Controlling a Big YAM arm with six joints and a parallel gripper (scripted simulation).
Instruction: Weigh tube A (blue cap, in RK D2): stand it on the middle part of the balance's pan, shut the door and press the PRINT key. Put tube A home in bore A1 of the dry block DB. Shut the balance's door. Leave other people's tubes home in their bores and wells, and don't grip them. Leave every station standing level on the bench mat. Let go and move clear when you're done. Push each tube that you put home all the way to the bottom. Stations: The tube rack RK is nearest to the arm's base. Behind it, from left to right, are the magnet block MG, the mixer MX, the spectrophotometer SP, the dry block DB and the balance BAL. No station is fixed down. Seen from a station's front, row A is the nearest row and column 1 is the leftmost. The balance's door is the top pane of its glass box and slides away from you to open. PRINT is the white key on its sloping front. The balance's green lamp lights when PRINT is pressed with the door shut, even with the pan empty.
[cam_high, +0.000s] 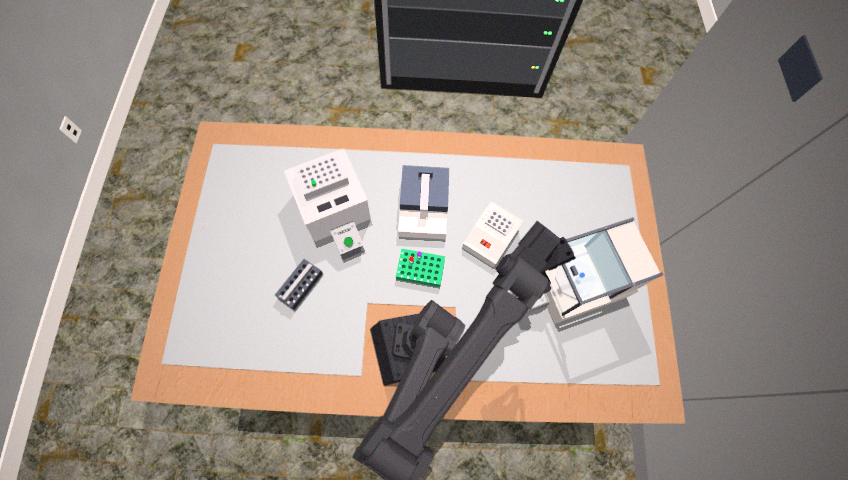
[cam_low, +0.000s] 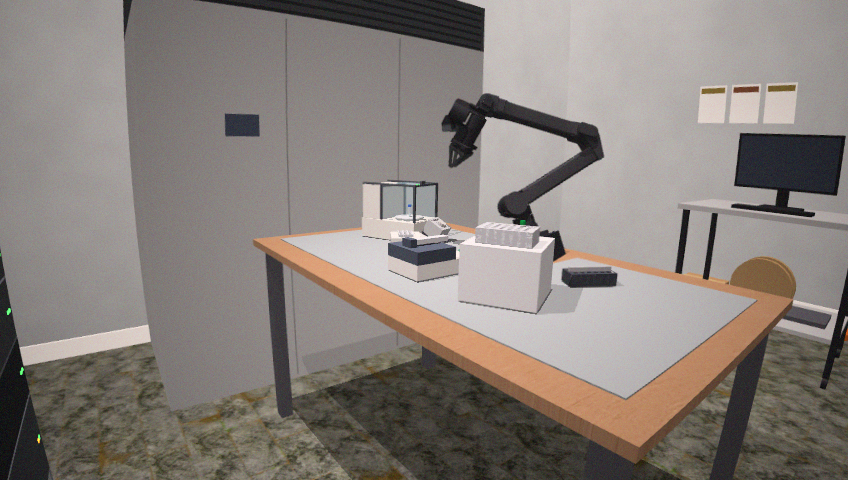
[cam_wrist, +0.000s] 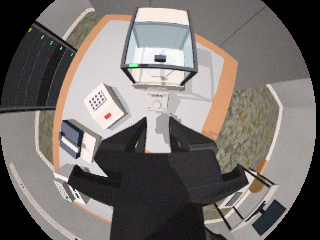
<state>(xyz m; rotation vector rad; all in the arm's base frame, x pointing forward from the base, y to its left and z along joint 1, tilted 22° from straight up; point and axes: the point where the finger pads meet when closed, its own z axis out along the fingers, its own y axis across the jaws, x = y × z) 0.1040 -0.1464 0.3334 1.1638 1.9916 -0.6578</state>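
The balance door is 60 mm ahead of my hand, 140 mm to the right of it and 80 mm below it. Round my hand: green rack RK: 80 mm ahead, 260 mm to the left, 270 mm below; then white print key: 10 mm ahead, 30 mm to the right, 220 mm below; then dry block DB: 200 mm ahead, 60 mm to the left, 260 mm below.
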